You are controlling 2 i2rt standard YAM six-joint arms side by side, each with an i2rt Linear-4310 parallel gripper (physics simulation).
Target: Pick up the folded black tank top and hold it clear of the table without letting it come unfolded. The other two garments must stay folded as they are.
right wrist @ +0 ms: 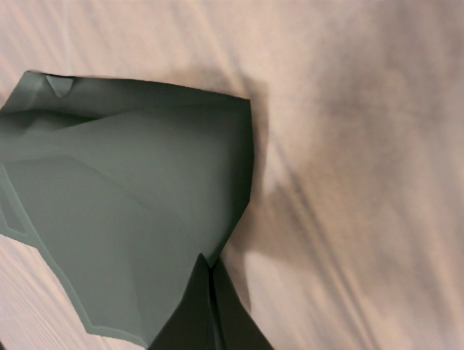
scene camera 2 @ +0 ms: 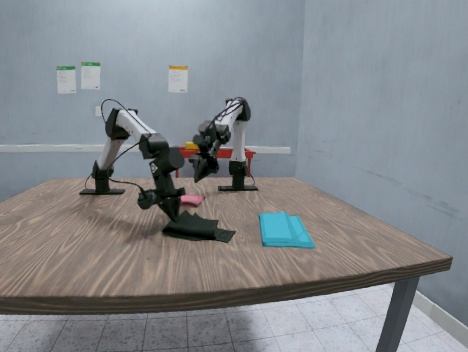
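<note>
The folded black tank top (scene camera 2: 196, 228) (right wrist: 130, 190) lies on the table (scene camera 2: 120, 265) left of the picture's centre. It is still folded, with an edge drawn up to the right gripper's fingertips and its right part flat on the wood. My right gripper (scene camera 2: 175, 219) (right wrist: 207, 263) points down at the tank top's back left edge, its fingertips together with cloth pinched between them. My left gripper (scene camera 2: 197, 179) is shut and hangs empty above the table, behind the tank top. A folded teal garment (scene camera 2: 281, 229) lies to the right. A folded pink garment (scene camera 2: 193, 200) lies behind the tank top.
The right arm's wrist hangs just left of the pink garment and partly covers it in the scene view. The left arm's base (scene camera 2: 238, 188) stands at the back edge. A red table (scene camera 2: 227, 152) with a yellow item (scene camera 2: 191, 145) stands beyond, by the wall.
</note>
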